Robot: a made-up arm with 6 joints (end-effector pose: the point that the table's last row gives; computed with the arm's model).
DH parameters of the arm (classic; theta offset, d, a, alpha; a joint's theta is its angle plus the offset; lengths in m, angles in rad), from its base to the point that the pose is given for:
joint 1: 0 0.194 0 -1.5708
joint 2: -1.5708 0 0.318 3.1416
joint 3: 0 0 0 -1.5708
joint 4: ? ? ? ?
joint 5: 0 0.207 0 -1.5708
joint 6: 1.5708 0 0 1.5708
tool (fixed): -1.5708 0 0 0
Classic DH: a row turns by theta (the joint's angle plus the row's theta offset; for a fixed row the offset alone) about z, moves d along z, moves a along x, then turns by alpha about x.
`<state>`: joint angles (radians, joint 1 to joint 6).
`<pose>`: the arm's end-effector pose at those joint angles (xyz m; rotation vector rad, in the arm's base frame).
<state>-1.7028 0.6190 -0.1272 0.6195 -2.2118 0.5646</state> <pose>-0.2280 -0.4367 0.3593 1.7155 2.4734 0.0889</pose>
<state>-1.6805 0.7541 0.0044 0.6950 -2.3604 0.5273</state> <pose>-0.2132 -0.4838 0.3402 -1.7593 -2.5377 -0.1250</pose>
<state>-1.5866 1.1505 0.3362 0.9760 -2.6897 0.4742</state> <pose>-0.1254 -0.5971 0.2465 -1.3529 -2.2097 -0.1135</pose>
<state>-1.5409 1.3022 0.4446 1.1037 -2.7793 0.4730</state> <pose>-0.0746 -0.6242 0.1966 -1.1764 -2.1151 -0.0760</pose>
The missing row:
joint 4: 0 -0.268 0 1.5708
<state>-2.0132 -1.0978 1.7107 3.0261 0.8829 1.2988</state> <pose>0.4188 0.4037 0.4039 -0.3112 -1.3380 0.1409</pose>
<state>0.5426 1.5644 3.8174 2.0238 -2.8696 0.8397</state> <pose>-0.0429 0.0799 0.2867 0.7140 0.9424 -0.3081</pose>
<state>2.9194 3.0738 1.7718 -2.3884 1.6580 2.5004</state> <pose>0.0094 -0.1569 -0.4192 -2.2757 -0.5632 0.3937</pose>
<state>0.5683 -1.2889 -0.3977 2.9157 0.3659 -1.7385</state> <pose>-0.2545 0.0769 0.5201 -0.9903 -0.8266 0.2382</pose>
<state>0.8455 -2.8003 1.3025 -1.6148 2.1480 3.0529</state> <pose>-0.2917 -0.3153 -0.2070 2.3283 -0.6670 0.4361</pose>
